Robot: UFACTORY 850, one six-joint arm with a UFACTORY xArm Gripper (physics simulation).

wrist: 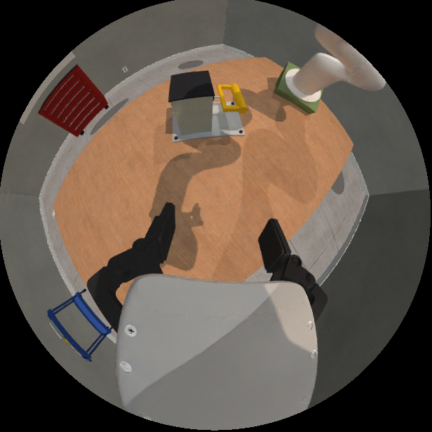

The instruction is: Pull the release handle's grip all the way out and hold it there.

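The release handle's yellow grip (239, 98) is a looped bar at the right side of a cream box with a black top (191, 86), in the upper middle of the wrist view. A short pale rod joins the grip to the box. The box stands on a light grey base plate (227, 131) with dark bolts at its corners. My gripper (221, 222) is open, its two black fingers wide apart, with nothing between them. It is well apart from the grip, which shows beyond the fingertips in the view.
The wooden table (115, 165) carries the box. The arm's white base (305, 87) stands on a green block (311, 106) at the upper right. A red cabinet (75, 102) stands off the table at the upper left, and a blue frame (92, 314) shows at the lower left.
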